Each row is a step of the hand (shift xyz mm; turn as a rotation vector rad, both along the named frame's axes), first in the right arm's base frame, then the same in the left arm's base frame.
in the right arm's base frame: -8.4 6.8 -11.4 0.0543 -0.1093 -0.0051
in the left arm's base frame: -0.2 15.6 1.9 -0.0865 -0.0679 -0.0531
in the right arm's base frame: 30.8 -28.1 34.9 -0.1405 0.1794 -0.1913
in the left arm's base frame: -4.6 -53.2 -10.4 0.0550 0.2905 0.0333
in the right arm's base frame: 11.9 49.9 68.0 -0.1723 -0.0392 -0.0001
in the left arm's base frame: 73.0 -36.4 24.7 -0.0771 0.0567 0.1485
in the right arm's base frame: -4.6 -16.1 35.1 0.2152 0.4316 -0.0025
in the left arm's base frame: -2.4 -32.8 20.8 0.4378 0.1013 -0.1750
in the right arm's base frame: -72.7 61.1 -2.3 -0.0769 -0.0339 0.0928
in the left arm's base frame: 36.1 60.2 64.0 -0.0144 -0.0549 0.1116
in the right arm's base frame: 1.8 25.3 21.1 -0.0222 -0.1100 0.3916
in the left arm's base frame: 31.0 -6.1 9.6 0.0423 -0.3471 0.2090
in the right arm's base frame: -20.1 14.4 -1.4 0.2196 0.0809 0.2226
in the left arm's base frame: 7.5 16.1 17.2 0.2090 -0.2334 -0.0787
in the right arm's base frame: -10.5 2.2 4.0 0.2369 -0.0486 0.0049
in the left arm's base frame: 0.9 2.3 11.2 0.0160 -0.1273 -0.2050
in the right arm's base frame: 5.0 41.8 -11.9 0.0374 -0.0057 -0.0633
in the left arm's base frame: 34.2 25.8 -8.9 -0.0196 0.0311 -0.0639
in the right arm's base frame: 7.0 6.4 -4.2 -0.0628 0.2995 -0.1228
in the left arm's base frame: 5.9 3.1 -8.0 0.2070 0.2567 0.0033
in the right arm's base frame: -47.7 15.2 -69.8 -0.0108 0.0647 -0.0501
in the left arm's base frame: -24.1 82.1 7.5 0.0366 0.0728 -0.0133
